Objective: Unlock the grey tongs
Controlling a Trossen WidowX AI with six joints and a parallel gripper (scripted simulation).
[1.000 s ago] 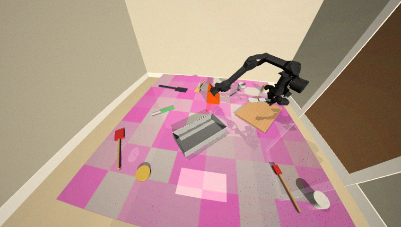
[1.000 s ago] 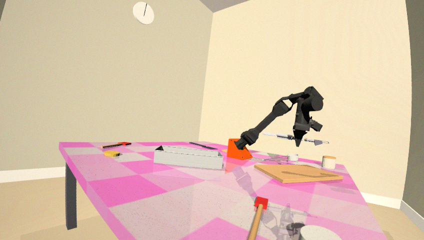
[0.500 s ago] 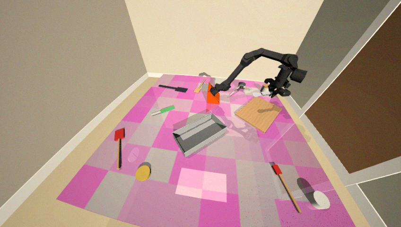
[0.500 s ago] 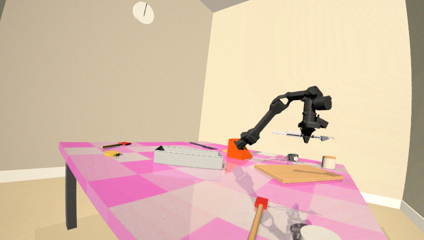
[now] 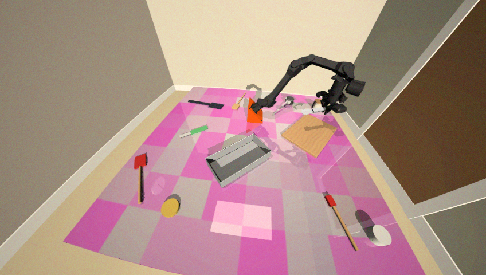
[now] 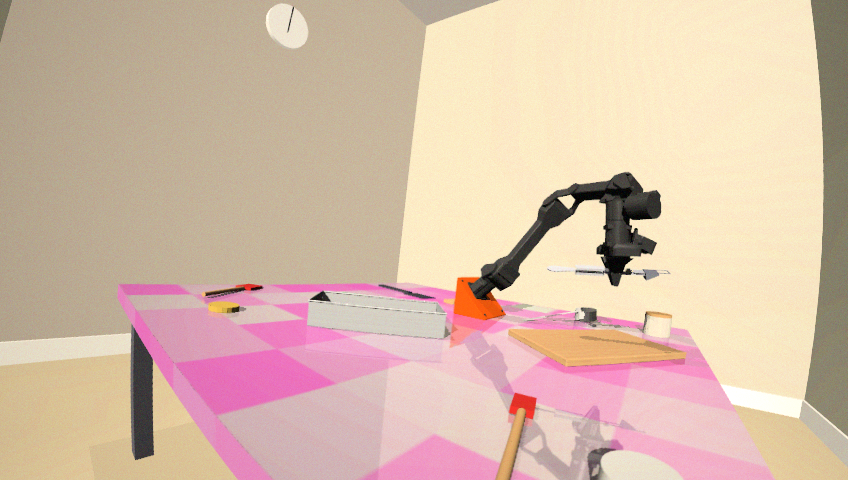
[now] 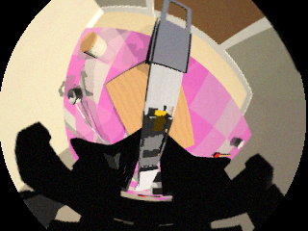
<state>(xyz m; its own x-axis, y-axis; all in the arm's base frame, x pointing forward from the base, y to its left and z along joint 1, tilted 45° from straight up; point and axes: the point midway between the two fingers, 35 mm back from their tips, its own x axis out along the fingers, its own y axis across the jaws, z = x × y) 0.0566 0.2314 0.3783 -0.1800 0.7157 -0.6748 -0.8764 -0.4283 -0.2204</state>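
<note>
Now: gripper tip 1 cm past the yellow lock piece, 3 cm to the right of it and 4 cm below it. From my gripper tip the other things lie so: beige cup: 34 cm behind, 7 cm to the left, 12 cm below; then wooden board: 2 cm ahead, 2 cm to the right, 14 cm below; then roasting tin: 36 cm ahead, 43 cm to the right, 12 cm below.
</note>
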